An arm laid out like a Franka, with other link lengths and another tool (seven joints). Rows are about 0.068 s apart.
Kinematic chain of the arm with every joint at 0, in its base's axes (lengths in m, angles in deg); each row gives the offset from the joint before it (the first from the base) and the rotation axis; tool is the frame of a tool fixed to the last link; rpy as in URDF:
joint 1: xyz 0 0 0.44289 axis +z
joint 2: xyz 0 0 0 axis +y
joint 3: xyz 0 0 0.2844 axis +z
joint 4: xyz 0.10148 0 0 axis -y
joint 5: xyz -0.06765 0 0.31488 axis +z
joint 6: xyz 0 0 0 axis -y
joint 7: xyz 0.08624 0 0 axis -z
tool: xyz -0.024 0.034 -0.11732 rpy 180 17.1 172.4
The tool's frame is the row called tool.
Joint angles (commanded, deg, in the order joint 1, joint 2, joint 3, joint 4, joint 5, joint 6, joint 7), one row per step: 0.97 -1.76 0.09 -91.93 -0.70 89.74 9.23; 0.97 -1.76 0.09 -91.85 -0.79 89.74 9.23; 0.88 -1.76 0.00 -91.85 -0.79 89.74 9.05; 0.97 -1.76 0.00 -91.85 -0.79 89.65 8.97; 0.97 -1.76 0.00 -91.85 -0.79 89.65 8.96; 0.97 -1.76 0.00 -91.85 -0.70 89.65 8.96; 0.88 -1.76 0.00 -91.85 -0.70 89.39 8.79; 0.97 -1.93 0.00 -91.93 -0.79 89.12 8.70; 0.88 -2.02 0.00 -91.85 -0.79 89.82 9.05; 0.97 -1.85 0.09 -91.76 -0.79 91.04 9.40; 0.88 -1.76 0.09 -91.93 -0.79 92.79 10.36; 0.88 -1.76 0.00 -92.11 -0.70 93.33 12.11; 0.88 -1.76 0.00 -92.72 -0.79 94.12 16.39; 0.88 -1.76 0.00 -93.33 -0.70 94.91 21.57; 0.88 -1.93 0.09 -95.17 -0.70 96.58 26.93; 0.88 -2.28 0.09 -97.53 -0.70 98.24 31.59
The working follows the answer.
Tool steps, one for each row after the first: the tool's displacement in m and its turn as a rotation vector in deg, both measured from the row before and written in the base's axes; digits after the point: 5 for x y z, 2 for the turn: 0.00007 -0.00018 0.00048 -0.09 -0.08 0.00; 0.00002 -0.00156 0.00000 0.00 0.00 0.00; -0.00030 0.00071 -0.00010 0.00 0.09 0.17; -0.00001 0.00000 0.00000 0.00 0.00 0.01; 0.00000 0.00019 0.00006 0.09 0.00 0.00; -0.00058 -0.00081 -0.00030 0.00 0.26 0.08; -0.00145 0.00050 0.00051 -0.09 0.18 0.18; 0.00143 -0.00060 0.00209 0.01 -0.87 -0.43; 0.00336 0.00169 0.00066 0.02 -1.14 -0.15; 0.00444 -0.00035 0.00032 0.06 -1.50 -1.03; 0.00214 -0.00003 -0.00041 0.18 -0.38 -1.83; 0.00391 0.00101 -0.00303 0.14 -0.23 -4.26; 0.00458 0.00132 -0.00286 0.39 -0.24 -5.16; 0.00444 0.00164 -0.00877 0.31 -0.06 -5.24; 0.00244 0.00043 -0.01099 0.25 0.30 -4.63
Tool pose at each row, in the base's axes (x y z in m, rotation vector in deg; rounded; the steps above come from the unrounded poses): 0.47415 0.04476 0.67871 22.24 161.80 -4.45; 0.47423 0.04458 0.67919 22.21 161.70 -4.56; 0.47425 0.04302 0.67919 22.21 161.71 -4.55; 0.47394 0.04373 0.67909 21.98 161.83 -4.54; 0.47394 0.04373 0.67909 21.96 161.83 -4.54; 0.47393 0.04391 0.67914 21.99 161.84 -4.41; 0.47336 0.04310 0.67884 21.89 162.11 -4.45; 0.47190 0.04360 0.67935 21.63 162.31 -4.59; 0.47333 0.04300 0.68144 22.19 161.37 -4.47; 0.47669 0.04470 0.68210 22.33 160.22 -4.23; 0.48113 0.04435 0.68242 23.67 158.57 -4.06; 0.48327 0.04432 0.68201 26.22 157.86 -4.17; 0.48718 0.04533 0.67898 32.10 156.66 -4.96; 0.49177 0.04665 0.67612 39.23 155.03 -5.63; 0.49621 0.04829 0.66735 46.41 153.24 -6.47; 0.49865 0.04872 0.65636 52.75 151.72 -7.40

